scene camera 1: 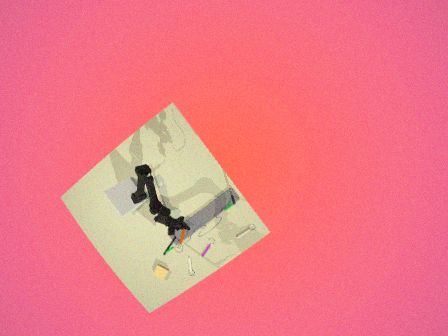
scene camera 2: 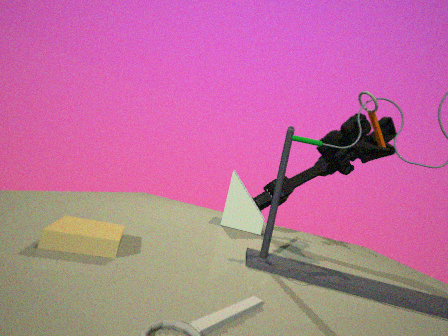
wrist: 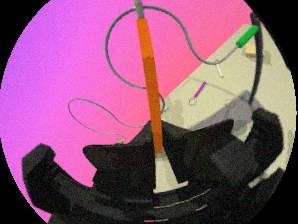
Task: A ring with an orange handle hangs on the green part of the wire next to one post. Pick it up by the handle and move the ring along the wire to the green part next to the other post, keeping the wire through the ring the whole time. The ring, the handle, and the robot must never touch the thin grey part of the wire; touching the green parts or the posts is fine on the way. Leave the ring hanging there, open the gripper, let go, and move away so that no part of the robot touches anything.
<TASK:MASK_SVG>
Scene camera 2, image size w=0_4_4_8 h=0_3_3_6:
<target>my gripper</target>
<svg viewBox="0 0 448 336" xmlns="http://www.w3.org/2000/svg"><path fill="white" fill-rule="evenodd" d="M393 118L383 117L378 121L386 147L381 147L377 144L374 131L370 132L369 129L365 129L366 115L360 114L362 133L359 141L349 148L338 148L339 151L332 156L337 171L343 175L348 175L354 170L354 165L351 165L350 161L353 162L357 158L361 159L362 163L366 163L374 159L394 155L396 152L394 146L388 143L397 134ZM358 114L349 117L341 125L341 134L337 138L336 146L346 147L357 140L360 133Z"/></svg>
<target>yellow block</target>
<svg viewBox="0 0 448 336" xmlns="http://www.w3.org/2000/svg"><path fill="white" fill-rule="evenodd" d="M38 243L38 248L43 250L116 258L125 226L65 215L42 230Z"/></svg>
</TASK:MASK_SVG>
